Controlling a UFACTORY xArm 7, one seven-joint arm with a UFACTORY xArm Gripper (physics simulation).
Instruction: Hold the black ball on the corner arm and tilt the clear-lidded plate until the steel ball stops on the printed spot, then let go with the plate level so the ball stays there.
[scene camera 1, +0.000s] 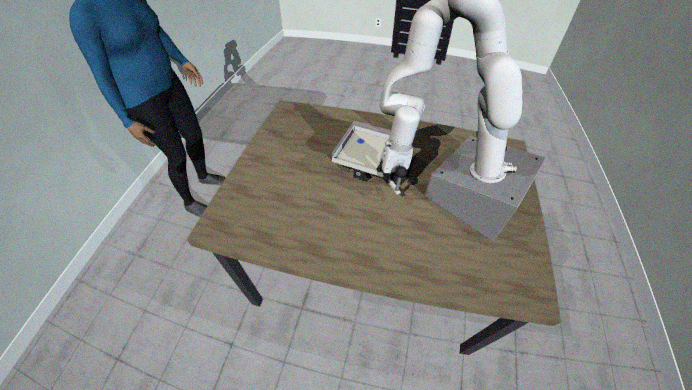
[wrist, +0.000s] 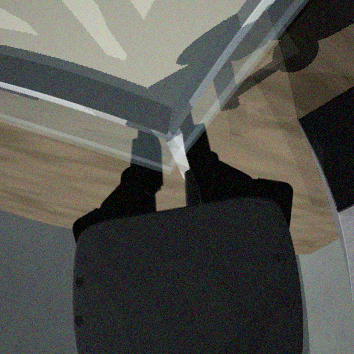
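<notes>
The clear-lidded plate (scene camera 1: 350, 164) is a shallow pale tray above the table, with a blue printed spot (scene camera 1: 360, 141) towards its far left part. Any slight tilt is too small to tell. Its near corner (wrist: 172, 131) and clear walls show in the wrist view. A pale corner arm (wrist: 179, 152) runs from that corner between the dark fingers. My gripper (scene camera 1: 397, 184) (wrist: 169, 127) is at this corner, shut on the black ball, which the fingers and gripper body mostly hide. The steel ball does not show in the wrist view and cannot be made out in the scene view.
The plate's dark support (scene camera 1: 361, 175) stands on the wooden table (scene camera 1: 320, 225). The grey robot base block (scene camera 1: 465, 200) is to the right of the gripper. A person in a blue top (scene camera 1: 132, 55) stands beyond the table's left edge. A dark rack (scene camera 1: 401, 30) stands at the back wall.
</notes>
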